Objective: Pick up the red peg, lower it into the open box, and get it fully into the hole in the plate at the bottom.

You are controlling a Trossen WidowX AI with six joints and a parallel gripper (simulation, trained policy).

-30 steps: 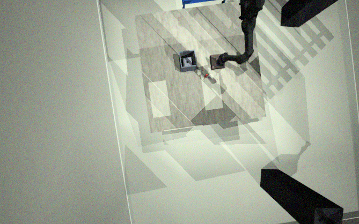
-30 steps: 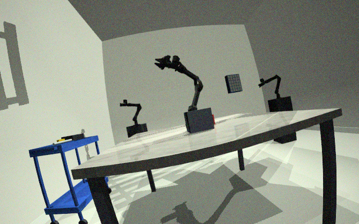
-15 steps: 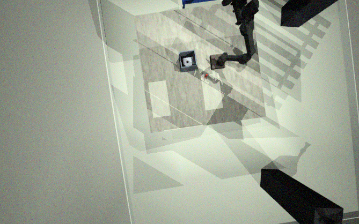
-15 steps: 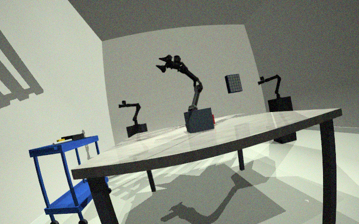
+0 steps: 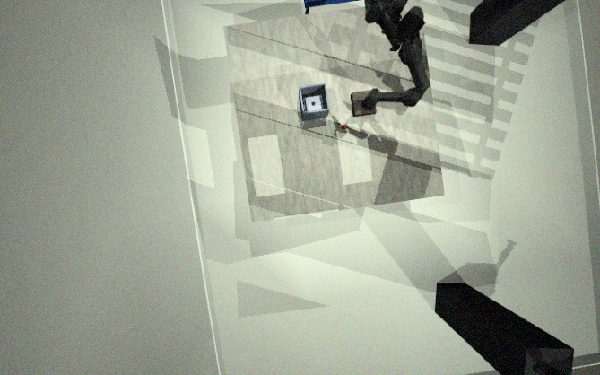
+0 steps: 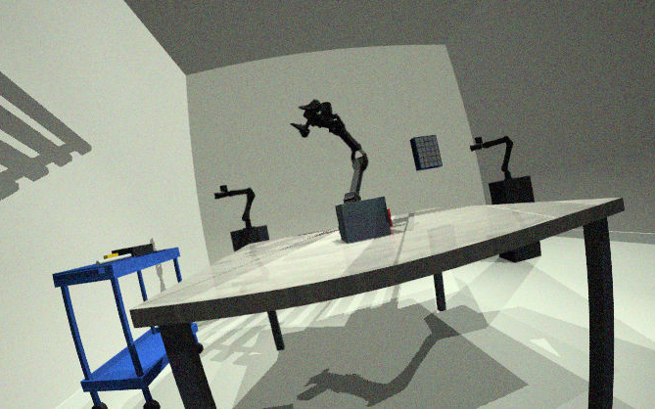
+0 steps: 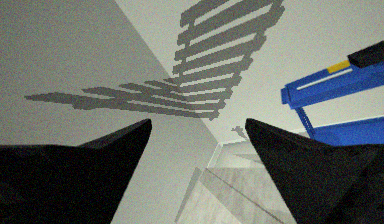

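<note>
Now: the red peg 54 cm below my gripper tip, 34 cm to the left of it and 5 cm behind it. From my gripper tip the other things lie so: grey plate: 53 cm below, 21 cm to the left, 15 cm ahead.
</note>
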